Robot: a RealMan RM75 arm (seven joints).
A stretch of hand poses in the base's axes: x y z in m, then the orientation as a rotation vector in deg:
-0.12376 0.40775 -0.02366 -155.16 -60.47 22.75
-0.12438 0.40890 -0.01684 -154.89 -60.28 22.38
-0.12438 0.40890 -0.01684 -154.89 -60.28 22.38
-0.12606 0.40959 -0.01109 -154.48 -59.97 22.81
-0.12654 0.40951 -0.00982 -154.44 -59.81 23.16
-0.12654 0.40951 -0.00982 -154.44 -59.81 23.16
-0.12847 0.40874 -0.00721 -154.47 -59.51 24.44
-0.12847 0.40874 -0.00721 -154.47 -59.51 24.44
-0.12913 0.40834 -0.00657 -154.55 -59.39 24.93
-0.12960 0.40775 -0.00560 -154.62 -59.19 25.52
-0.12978 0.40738 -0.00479 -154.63 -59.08 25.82
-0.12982 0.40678 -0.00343 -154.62 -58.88 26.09
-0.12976 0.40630 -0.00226 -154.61 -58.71 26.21
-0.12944 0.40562 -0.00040 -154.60 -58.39 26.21
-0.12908 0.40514 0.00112 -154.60 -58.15 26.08
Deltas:
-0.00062 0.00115 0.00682 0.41 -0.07 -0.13
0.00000 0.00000 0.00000 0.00 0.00 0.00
-0.00168 0.00069 0.00575 0.27 0.47 -0.12
-0.00048 -0.00008 0.00127 -0.06 0.25 -0.07
0.00000 0.00000 0.00000 0.00 0.00 0.00
-0.00193 -0.00077 0.00261 -0.43 0.79 -0.08
0.00000 0.00000 0.00000 0.00 0.00 0.00
-0.00066 -0.00040 0.00064 -0.22 0.27 -0.04
-0.00047 -0.00059 0.00097 -0.24 0.35 -0.09
-0.00018 -0.00037 0.00081 -0.10 0.19 -0.05
-0.00004 -0.00060 0.00136 -0.05 0.20 -0.11
0.00006 -0.00048 0.00117 0.00 0.10 -0.10
0.00032 -0.00068 0.00186 0.07 0.06 -0.22
0.00036 -0.00048 0.00152 0.09 -0.03 -0.17

